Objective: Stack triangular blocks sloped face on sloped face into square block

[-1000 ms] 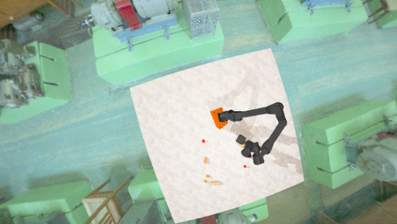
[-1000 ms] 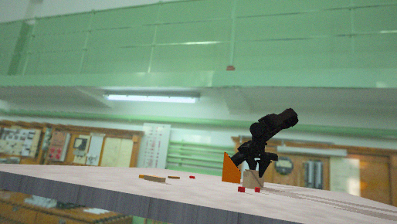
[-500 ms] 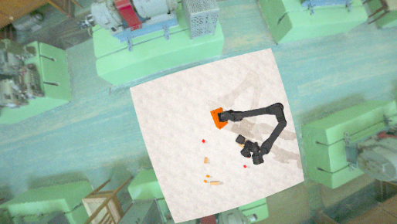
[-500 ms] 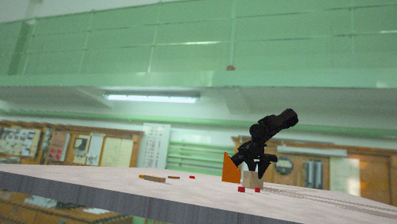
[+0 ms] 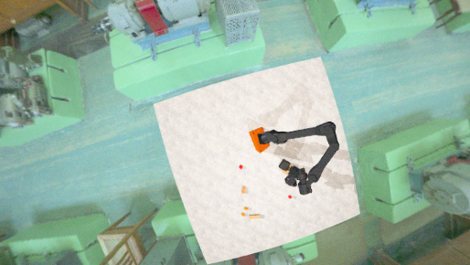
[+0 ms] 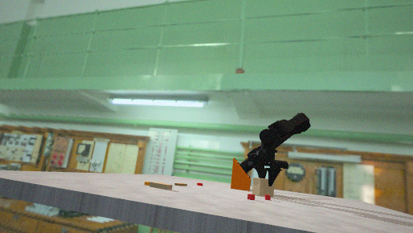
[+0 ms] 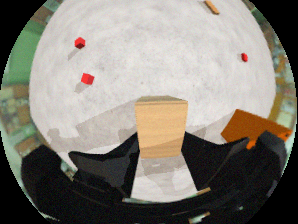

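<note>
Now: gripper tip 10 mm below the tan triangular block.
</note>
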